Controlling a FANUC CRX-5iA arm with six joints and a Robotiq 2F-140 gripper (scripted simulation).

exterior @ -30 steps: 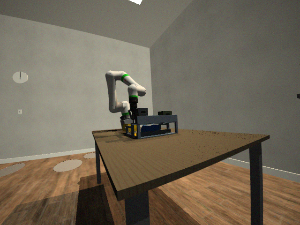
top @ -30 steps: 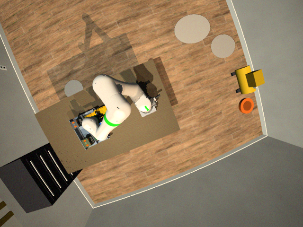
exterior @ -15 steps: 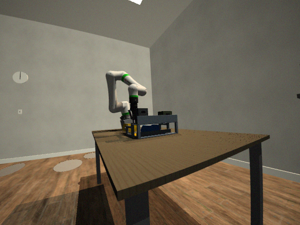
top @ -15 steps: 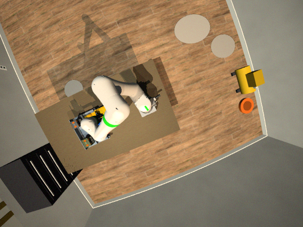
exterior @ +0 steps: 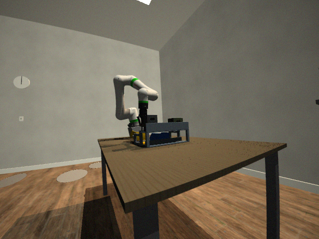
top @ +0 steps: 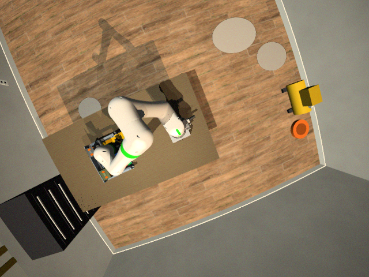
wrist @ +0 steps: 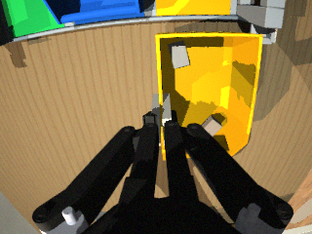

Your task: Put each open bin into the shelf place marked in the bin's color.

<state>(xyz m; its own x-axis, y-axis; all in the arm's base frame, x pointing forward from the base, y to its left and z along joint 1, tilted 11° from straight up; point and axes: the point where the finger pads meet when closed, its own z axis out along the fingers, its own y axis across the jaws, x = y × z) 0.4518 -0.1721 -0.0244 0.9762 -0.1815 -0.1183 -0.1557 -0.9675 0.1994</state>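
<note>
Now: hand 2 cm past the yellow bin, 5 cm to the left of it and 4 cm above it. From my hand the other things lie so: blue bin 19 cm ahead, 4 cm to the left, 6 cm below; blue mark 19 cm ahead, 4 cm to the left, 10 cm below; yellow mark 17 cm ahead, 7 cm to the right, 10 cm below.
</note>
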